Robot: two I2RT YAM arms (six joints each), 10 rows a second.
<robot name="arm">
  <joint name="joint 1" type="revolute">
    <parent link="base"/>
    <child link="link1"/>
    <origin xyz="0 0 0.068" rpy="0 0 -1.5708"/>
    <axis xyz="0 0 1"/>
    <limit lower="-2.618" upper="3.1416"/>
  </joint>
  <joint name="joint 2" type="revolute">
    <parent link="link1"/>
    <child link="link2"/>
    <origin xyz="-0.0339 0.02 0.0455" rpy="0 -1.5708 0"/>
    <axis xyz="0 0 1"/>
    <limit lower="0" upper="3.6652"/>
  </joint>
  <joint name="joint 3" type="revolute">
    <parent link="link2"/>
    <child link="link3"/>
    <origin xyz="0 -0.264 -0.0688" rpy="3.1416 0 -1.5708"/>
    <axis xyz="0 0 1"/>
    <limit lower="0" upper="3.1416"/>
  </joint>
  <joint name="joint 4" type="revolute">
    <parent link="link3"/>
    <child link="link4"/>
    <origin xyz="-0.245 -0.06 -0.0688" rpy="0 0 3.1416"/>
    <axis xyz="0 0 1"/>
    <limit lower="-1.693" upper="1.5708"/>
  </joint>
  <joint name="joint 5" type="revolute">
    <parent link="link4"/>
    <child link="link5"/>
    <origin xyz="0.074 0.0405 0.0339" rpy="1.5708 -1.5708 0"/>
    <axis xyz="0 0 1"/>
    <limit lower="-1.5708" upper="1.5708"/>
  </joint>
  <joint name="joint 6" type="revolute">
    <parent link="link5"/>
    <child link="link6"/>
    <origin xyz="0 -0.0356 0.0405" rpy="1.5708 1.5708 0"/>
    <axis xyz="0 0 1"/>
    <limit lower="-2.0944" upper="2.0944"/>
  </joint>
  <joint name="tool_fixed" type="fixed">
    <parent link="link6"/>
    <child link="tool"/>
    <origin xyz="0 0 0" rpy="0 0 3.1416"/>
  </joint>
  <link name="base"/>
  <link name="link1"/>
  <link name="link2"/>
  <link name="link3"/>
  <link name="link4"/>
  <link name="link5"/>
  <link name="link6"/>
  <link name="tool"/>
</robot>
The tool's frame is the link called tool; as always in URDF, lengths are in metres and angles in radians.
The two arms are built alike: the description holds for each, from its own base.
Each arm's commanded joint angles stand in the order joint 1, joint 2, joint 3, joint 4, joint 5, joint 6.
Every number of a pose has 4 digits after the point. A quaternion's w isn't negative.
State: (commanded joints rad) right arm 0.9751 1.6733 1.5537 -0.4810 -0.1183 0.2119; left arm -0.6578 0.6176 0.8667 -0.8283 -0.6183 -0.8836
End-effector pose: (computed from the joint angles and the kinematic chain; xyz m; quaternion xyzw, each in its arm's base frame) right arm 0.2140 0.3232 0.3447 -0.3544 0.8093 0.3037 0.3566; left arm 0.1025 -0.0531 0.3285 -0.2382 0.8162 -0.1237 0.5116
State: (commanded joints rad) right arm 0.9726 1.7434 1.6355 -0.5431 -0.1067 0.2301; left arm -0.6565 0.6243 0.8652 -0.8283 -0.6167 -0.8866
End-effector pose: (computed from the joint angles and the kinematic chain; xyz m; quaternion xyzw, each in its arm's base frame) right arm 0.2235 0.3347 0.3406 -0.3467 0.8253 0.2902 0.3384; left arm 0.1038 -0.0540 0.3274 -0.2388 0.8180 -0.1219 0.5090
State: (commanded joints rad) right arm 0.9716 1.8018 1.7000 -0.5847 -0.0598 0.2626; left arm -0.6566 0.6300 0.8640 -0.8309 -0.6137 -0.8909
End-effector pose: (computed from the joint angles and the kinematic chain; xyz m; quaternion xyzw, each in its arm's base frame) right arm 0.2323 0.3439 0.3359 -0.3256 0.8428 0.2695 0.3332; left arm 0.1047 -0.0548 0.3263 -0.2388 0.8202 -0.1208 0.5056
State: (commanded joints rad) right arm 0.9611 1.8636 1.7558 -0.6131 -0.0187 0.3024; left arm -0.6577 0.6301 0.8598 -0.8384 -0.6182 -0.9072
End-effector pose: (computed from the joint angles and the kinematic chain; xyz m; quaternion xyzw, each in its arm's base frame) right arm 0.2449 0.3517 0.3272 -0.2983 0.8608 0.2503 0.3277; left arm 0.1045 -0.0546 0.3244 -0.2447 0.8204 -0.1195 0.5027
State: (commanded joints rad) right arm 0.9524 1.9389 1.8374 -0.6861 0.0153 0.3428; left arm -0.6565 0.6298 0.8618 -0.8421 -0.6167 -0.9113
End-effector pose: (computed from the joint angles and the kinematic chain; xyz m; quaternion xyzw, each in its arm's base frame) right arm 0.2568 0.3599 0.3170 -0.2746 0.8825 0.2246 0.3087; left arm 0.1043 -0.0543 0.3247 -0.2465 0.8203 -0.1203 0.5018
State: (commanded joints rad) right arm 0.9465 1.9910 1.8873 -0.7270 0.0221 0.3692; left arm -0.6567 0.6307 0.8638 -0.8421 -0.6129 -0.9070
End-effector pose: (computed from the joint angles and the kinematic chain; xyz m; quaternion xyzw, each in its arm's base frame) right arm 0.2645 0.3659 0.3079 -0.2615 0.8948 0.2130 0.2925; left arm 0.1043 -0.0545 0.3252 -0.2440 0.8212 -0.1210 0.5014
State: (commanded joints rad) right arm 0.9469 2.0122 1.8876 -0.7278 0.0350 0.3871; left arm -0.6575 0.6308 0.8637 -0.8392 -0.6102 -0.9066
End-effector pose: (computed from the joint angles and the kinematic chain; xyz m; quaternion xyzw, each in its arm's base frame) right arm 0.2671 0.3689 0.2988 -0.2527 0.9013 0.2046 0.2863; left arm 0.1044 -0.0548 0.3253 -0.2432 0.8212 -0.1229 0.5014
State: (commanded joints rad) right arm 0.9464 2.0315 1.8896 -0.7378 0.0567 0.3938; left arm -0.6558 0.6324 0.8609 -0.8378 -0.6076 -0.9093
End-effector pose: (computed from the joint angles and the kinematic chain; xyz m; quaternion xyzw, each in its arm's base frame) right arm 0.2695 0.3706 0.2903 -0.2473 0.9075 0.1894 0.2819; left arm 0.1049 -0.0551 0.3244 -0.2442 0.8218 -0.1231 0.4999
